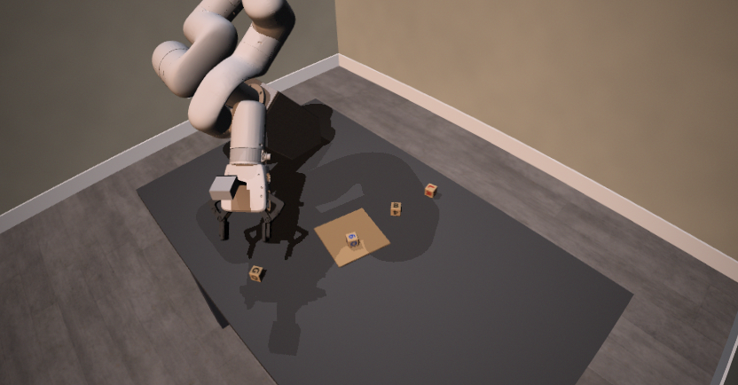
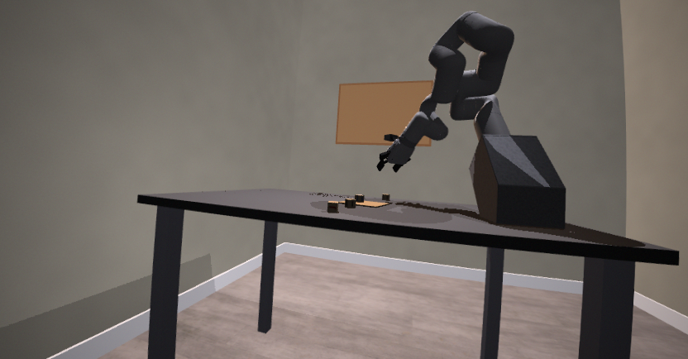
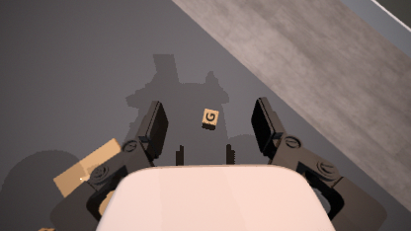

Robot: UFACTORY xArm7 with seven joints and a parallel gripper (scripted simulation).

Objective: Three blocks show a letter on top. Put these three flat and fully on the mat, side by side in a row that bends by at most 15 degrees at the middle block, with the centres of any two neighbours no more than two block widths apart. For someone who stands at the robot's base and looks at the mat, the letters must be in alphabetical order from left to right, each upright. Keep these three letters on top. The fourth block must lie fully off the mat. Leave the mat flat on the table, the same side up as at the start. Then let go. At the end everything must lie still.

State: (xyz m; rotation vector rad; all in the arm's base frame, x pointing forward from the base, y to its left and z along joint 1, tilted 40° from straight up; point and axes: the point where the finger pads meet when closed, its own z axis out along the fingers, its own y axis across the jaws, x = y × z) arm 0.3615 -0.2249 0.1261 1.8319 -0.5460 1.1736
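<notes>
My gripper is now 6 cm short of the tan mat, 24 cm to the right of it and 14 cm above it.
</notes>
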